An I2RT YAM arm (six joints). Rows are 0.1 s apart.
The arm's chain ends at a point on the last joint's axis. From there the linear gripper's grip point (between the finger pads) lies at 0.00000 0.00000 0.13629 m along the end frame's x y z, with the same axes.
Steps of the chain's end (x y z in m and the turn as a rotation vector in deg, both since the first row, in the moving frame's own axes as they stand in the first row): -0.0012, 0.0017, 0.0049, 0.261, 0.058, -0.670; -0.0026, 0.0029, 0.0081, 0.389, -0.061, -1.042; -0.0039, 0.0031, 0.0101, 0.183, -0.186, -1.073; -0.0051, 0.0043, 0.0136, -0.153, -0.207, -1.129; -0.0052, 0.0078, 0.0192, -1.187, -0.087, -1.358; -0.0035, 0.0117, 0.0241, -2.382, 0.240, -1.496
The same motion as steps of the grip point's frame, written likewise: -0.0011, 0.0011, 0.0049, 0.261, 0.058, -0.670; -0.0028, 0.0020, 0.0081, 0.389, -0.061, -1.042; -0.0043, 0.0027, 0.0101, 0.183, -0.186, -1.073; -0.0056, 0.0047, 0.0136, -0.153, -0.207, -1.129; -0.0054, 0.0106, 0.0192, -1.187, -0.087, -1.358; -0.0029, 0.0174, 0.0240, -2.382, 0.240, -1.496
